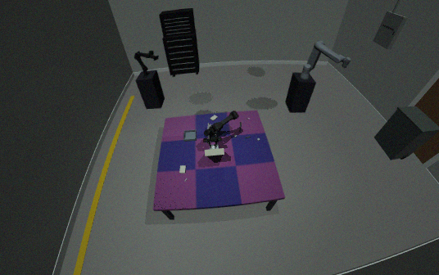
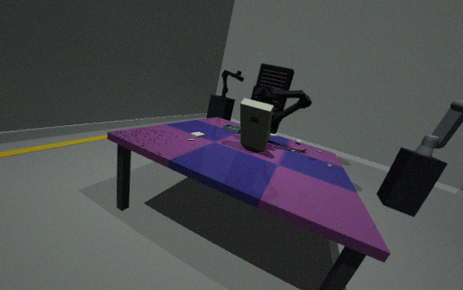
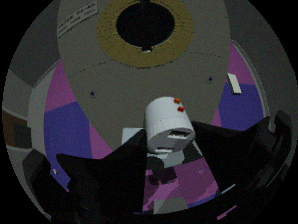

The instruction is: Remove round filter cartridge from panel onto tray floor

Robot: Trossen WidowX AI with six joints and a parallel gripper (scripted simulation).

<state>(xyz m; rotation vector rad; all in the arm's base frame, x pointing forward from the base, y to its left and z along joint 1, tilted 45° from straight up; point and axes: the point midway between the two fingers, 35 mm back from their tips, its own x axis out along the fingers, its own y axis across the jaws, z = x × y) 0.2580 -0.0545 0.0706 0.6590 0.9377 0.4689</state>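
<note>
The service panel is 40 mm ahead of my gripper tip, 20 mm below it and 10 mm to the left of it. From my gripper tip the other things lie so: tray: 320 mm behind, 300 mm to the right, 170 mm below; then round filter cartridge: right at my gripper tip.
</note>
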